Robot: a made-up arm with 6 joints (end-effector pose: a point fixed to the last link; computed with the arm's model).
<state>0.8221 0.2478 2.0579 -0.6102 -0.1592 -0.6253</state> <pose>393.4 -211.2 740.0 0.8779 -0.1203 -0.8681</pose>
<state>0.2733 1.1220 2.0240 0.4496 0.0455 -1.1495</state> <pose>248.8 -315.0 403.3 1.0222 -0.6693 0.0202</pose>
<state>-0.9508 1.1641 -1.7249 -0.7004 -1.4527 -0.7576</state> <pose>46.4 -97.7 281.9 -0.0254 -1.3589 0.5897</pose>
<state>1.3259 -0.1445 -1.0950 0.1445 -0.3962 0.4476</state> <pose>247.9 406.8 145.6 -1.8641 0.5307 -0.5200</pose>
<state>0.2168 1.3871 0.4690 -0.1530 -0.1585 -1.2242</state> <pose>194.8 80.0 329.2 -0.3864 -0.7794 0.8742</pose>
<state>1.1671 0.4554 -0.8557 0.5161 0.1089 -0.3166</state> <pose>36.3 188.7 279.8 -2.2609 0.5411 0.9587</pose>
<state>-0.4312 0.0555 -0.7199 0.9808 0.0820 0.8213</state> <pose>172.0 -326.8 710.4 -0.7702 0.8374 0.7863</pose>
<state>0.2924 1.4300 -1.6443 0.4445 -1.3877 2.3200</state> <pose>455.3 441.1 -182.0 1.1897 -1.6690 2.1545</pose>
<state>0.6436 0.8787 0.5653 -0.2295 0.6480 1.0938</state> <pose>268.4 411.7 78.1 -1.3924 0.9046 -0.6573</pose>
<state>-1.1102 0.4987 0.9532 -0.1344 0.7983 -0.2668</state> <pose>154.3 -216.6 544.9 0.8441 -0.2130 -0.1046</pose>
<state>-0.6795 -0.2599 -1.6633 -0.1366 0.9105 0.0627</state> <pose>231.9 116.4 -242.3 -1.6624 -0.0268 -0.3049</pose>
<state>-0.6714 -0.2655 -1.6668 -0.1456 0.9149 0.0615</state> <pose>237.2 113.6 -248.7 -1.6748 -0.0257 -0.3146</pose>
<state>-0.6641 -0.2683 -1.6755 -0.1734 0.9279 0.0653</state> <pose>254.5 109.2 -267.2 -1.7027 -0.0241 -0.3493</pose>
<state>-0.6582 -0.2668 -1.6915 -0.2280 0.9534 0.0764</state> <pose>289.9 100.3 -301.8 -1.7515 -0.0222 -0.4207</pose>
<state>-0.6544 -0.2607 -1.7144 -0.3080 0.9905 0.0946</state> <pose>344.3 83.0 -348.6 -1.8168 -0.0209 -0.5292</pose>
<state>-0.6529 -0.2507 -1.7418 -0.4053 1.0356 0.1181</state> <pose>413.6 54.6 -398.8 -1.8881 -0.0209 -0.6665</pose>
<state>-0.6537 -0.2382 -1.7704 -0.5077 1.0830 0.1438</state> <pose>489.4 16.5 -442.4 -1.9532 -0.0229 -0.8172</pose>
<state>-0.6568 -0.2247 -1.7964 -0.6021 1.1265 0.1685</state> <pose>561.1 -24.6 -473.1 -2.0026 -0.0265 -0.9619</pose>
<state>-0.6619 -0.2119 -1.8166 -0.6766 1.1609 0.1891</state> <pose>618.5 -59.9 -490.4 -2.0330 -0.0305 -1.0803</pose>
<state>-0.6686 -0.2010 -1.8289 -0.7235 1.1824 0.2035</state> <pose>655.4 -81.8 -497.8 -2.0458 -0.0336 -1.1575</pose>
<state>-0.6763 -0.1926 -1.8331 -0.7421 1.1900 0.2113</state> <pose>671.1 -87.6 -499.5 -2.0448 -0.0350 -1.1898</pose>
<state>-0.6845 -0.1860 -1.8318 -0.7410 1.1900 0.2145</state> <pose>672.0 -83.1 -498.9 -2.0379 -0.0352 -1.1910</pose>
